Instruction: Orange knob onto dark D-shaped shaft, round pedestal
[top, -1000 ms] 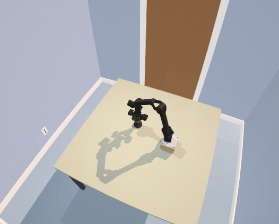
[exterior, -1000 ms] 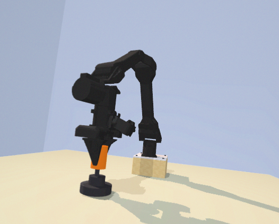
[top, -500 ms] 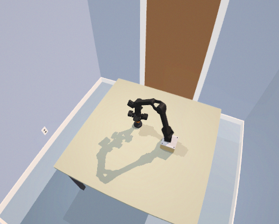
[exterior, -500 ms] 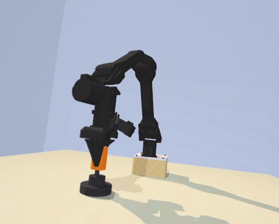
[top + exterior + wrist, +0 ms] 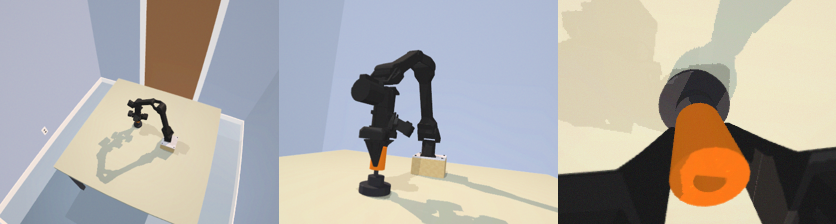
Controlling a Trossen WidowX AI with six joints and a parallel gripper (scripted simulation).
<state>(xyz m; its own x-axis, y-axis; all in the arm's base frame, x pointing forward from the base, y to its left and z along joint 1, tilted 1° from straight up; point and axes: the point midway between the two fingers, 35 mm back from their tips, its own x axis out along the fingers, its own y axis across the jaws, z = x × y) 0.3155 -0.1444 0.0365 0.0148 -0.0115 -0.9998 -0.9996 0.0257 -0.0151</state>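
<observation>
My gripper tip is 20 mm below the orange knob. Round my gripper tip: dark round pedestal 40 mm below.
</observation>
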